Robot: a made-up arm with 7 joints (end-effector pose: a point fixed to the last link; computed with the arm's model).
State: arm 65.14 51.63 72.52 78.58 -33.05 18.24 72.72
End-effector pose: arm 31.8 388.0 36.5 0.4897 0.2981 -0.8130 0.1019
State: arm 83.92 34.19 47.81 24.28 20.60 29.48 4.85
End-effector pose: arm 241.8 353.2 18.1 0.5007 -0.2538 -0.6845 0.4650
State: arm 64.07 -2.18 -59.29 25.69 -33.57 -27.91 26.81
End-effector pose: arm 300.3 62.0 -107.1 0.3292 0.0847 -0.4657 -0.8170
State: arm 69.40 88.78 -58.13 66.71 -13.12 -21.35 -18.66
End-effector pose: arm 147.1 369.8 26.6 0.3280 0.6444 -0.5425 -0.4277
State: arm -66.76 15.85 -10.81 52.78 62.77 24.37 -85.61
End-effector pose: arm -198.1 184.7 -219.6 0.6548 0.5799 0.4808 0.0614
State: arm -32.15 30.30 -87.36 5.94 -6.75 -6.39 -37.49
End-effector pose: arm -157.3 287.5 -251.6 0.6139 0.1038 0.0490 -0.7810
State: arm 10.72 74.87 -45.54 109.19 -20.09 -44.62 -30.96
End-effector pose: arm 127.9 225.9 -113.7 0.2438 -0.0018 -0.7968 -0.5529
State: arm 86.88 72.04 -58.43 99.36 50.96 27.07 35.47
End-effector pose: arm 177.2 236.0 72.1 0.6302 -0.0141 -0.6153 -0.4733
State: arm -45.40 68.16 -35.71 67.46 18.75 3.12 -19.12
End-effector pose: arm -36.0 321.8 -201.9 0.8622 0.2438 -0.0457 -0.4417
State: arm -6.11 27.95 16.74 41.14 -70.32 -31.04 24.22
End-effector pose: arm 72.6 298.2 -256.6 0.7432 0.1104 -0.1747 -0.6364
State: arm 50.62 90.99 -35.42 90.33 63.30 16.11 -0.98
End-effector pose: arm 150.1 310.6 43.4 0.6908 0.2142 -0.6819 -0.1089
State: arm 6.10 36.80 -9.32 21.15 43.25 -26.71 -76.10
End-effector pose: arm 84.1 319.9 -257.8 0.4810 0.7009 -0.2811 0.4453
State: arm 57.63 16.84 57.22 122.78 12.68 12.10 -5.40
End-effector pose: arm 85.1 266.4 31.2 0.0243 -0.2292 0.8922 -0.3885
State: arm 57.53 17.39 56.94 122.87 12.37 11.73 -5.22
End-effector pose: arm 84.3 266.4 32.2 0.0276 -0.2359 0.8931 -0.3820
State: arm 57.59 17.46 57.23 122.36 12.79 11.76 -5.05
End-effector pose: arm 84.7 267.8 31.8 0.0256 -0.2322 0.8934 -0.3837
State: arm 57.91 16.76 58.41 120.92 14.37 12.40 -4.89
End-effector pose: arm 87.2 271.2 29.1 0.0159 -0.2117 0.8925 -0.3980
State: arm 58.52 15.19 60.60 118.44 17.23 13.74 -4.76
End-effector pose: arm 92.3 276.5 23.4 0.0014 0.1712 -0.8884 0.4260
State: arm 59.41 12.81 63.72 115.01 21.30 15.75 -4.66
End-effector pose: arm 100.3 282.6 14.4 0.0237 0.1099 -0.8785 0.4644
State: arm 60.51 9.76 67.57 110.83 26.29 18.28 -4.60
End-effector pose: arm 111.2 288.0 1.8 0.0468 0.0302 -0.8596 0.5080
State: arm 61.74 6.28 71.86 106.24 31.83 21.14 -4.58
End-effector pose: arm 124.8 290.8 -13.4 0.0663 -0.0619 -0.8300 0.5503
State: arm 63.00 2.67 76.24 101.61 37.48 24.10 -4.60
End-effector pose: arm 139.7 289.9 -29.9 0.0789 -0.1575 -0.7909 0.5860
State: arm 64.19 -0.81 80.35 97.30 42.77 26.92 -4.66
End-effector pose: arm 154.7 285.3 -45.6 0.0841 -0.2473 -0.7463 0.6122
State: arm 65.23 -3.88 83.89 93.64 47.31 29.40 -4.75
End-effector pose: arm 167.9 278.1 -59.0 0.0833 -0.3233 -0.7022 0.6289
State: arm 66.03 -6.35 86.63 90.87 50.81 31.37 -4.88
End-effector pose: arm 178.3 270.4 -69.1 0.0798 -0.3806 -0.6644 0.6383
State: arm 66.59 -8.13 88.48 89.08 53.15 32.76 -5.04
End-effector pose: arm 185.3 263.9 -75.6 0.0764 -0.4185 -0.6369 0.6430
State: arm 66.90 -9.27 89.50 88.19 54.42 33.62 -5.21
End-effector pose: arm 189.2 259.5 -79.2 0.0751 -0.4395 -0.6204 0.6452
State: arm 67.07 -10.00 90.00 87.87 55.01 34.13 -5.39
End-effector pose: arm 191.1 256.7 -80.8 0.0756 -0.4503 -0.6114 0.6463
